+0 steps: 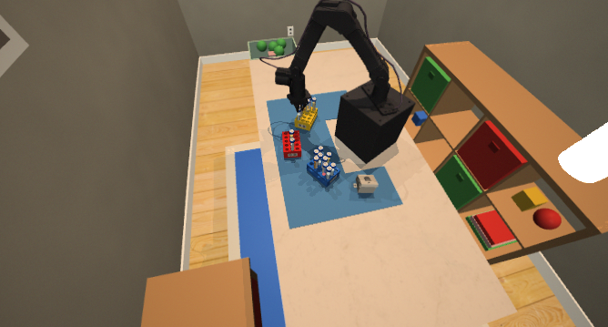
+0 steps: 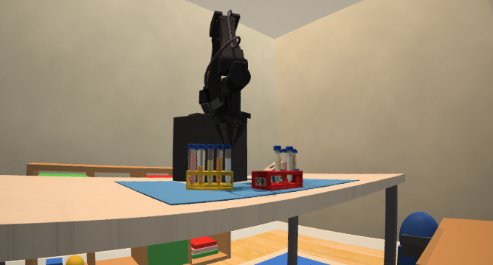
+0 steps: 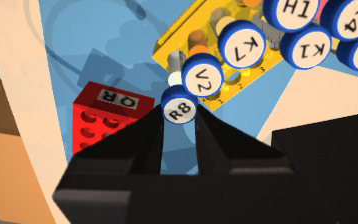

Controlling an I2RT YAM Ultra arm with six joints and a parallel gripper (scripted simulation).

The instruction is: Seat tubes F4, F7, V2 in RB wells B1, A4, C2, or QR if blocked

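The tube R8 is 60 mm below my hand and 10 mm to the right of it. Round my hand: red rack (120 mm to the left, 100 mm below, 80 mm ahead); then rack RB (100 mm below, 50 mm behind, 30 mm to the right); then tube (120 mm to the left, 80 mm ahead, 60 mm below).
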